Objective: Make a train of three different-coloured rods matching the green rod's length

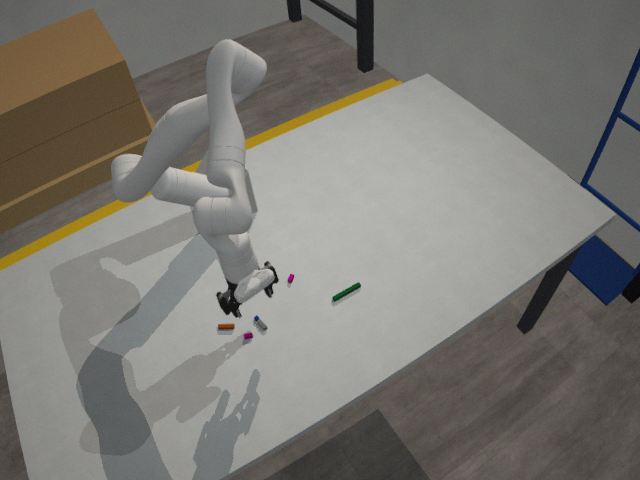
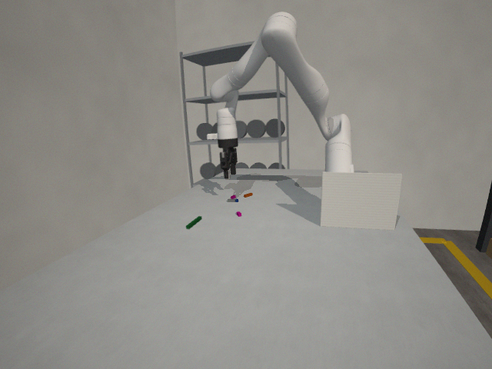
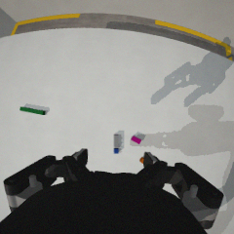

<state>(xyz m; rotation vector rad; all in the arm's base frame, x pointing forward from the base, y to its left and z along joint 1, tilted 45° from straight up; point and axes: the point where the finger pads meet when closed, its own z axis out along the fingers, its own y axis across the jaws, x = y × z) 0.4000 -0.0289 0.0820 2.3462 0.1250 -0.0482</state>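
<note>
Right now my hand is 100 mm above the orange rod, 80 mm to the left of it and 40 mm past it. The rest, counted from my hand: grey rod (100 mm below); then blue rod (100 mm below, 20 mm behind); then green rod (230 mm to the left, 100 mm below, 40 mm ahead).
</note>
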